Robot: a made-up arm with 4 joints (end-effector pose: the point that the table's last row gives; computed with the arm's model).
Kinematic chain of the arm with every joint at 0, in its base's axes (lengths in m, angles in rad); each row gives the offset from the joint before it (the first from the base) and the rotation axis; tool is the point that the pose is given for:
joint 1: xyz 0 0 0.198 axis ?
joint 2: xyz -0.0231 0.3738 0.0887 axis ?
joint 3: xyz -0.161 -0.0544 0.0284 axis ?
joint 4: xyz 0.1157 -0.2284 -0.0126 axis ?
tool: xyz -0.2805 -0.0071 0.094
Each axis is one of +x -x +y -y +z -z.
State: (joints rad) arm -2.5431 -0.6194 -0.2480 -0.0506
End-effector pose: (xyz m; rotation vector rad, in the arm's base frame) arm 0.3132 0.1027 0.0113 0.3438 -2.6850 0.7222
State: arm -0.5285 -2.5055 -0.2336 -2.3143
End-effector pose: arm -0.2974 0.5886 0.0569 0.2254 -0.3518 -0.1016
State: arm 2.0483 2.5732 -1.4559 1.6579
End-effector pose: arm 0.4427 0.6160 0.1663 0.9561 2.2831 1.7551
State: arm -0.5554 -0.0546 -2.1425 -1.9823
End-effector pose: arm -0.0451 0.1850 0.1603 -0.5024 -1.4990 -2.3926
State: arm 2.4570 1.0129 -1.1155 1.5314
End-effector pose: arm 0.4036 0.0668 0.0866 1.3761 1.8037 -0.0879
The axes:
joint 1: +y
joint 2: -x
joint 3: +y
joint 4: +x

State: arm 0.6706 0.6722 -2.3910 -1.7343
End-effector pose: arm 0.0562 0.1832 0.3482 -1.2160 -1.8167 -0.8455
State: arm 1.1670 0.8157 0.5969 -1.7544
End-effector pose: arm 0.1417 0.3186 0.6209 -2.0694 1.0983 1.8428
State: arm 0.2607 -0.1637 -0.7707 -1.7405
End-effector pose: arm -0.2886 0.2040 0.2310 -1.5547 -0.2951 -0.4906
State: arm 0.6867 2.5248 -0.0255 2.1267
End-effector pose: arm -0.0578 0.6411 0.6750 -0.3762 0.6950 0.1548
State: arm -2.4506 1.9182 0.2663 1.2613
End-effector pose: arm -0.0009 0.5772 -0.3376 0.0438 -2.3277 -0.9109
